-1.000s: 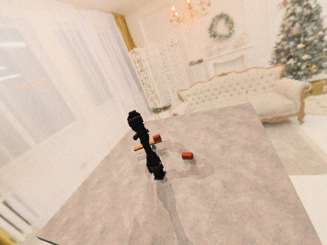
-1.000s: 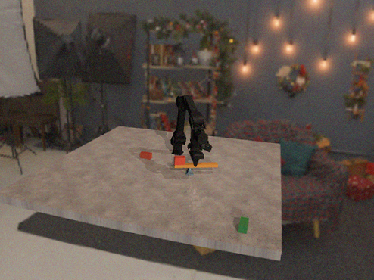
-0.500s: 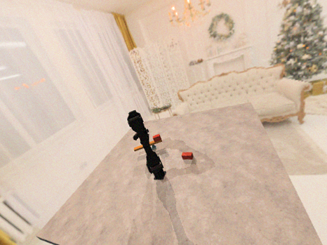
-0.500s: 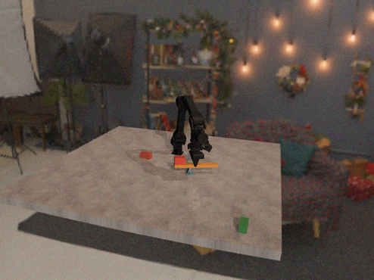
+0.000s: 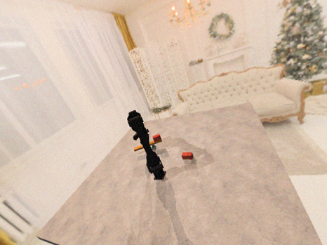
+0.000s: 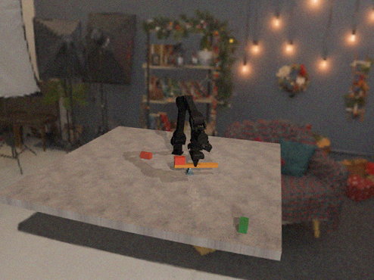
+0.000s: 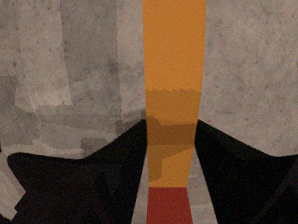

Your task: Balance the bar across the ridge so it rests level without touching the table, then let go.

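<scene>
The small teal ridge lies 3 cm to the right of my gripper tip, 3 cm below it and 1 cm ahead of it. Also, from my gripper tip: green block 46 cm ahead, 32 cm to the left, 3 cm below; red block 34 cm to the right, 13 cm behind, 3 cm below.
</scene>
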